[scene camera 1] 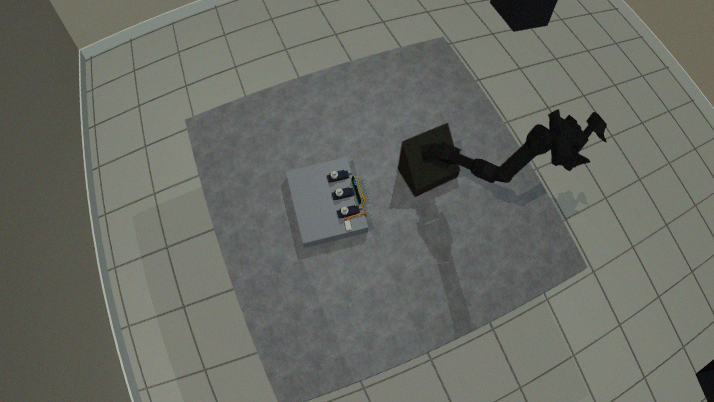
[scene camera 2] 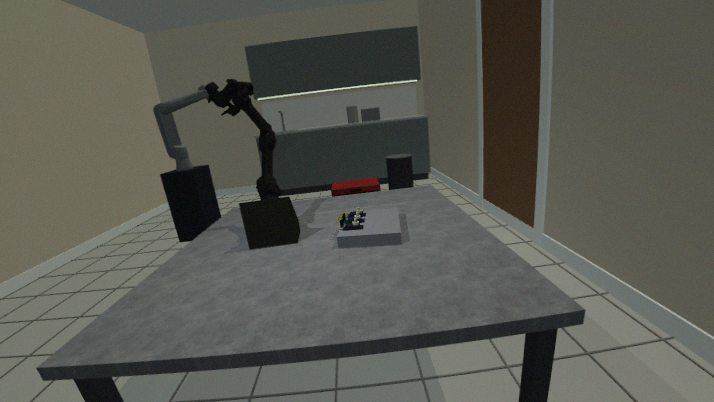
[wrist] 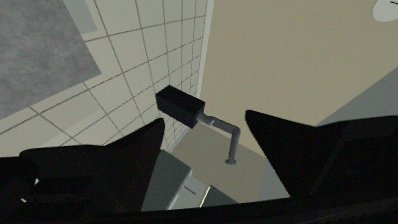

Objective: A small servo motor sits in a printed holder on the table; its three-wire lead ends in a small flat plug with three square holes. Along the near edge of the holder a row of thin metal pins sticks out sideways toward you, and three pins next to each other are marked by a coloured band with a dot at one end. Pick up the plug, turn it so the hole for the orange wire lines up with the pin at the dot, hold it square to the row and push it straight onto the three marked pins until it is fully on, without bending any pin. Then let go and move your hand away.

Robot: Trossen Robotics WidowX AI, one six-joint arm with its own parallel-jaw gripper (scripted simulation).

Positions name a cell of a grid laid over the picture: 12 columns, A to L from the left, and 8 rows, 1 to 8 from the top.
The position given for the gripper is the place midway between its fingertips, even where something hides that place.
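Observation:
Gripper (scene camera 1: K4), also in the wrist view (wrist: G5): open, holding nothing. Grey printed holder (scene camera 1: F5): visible.

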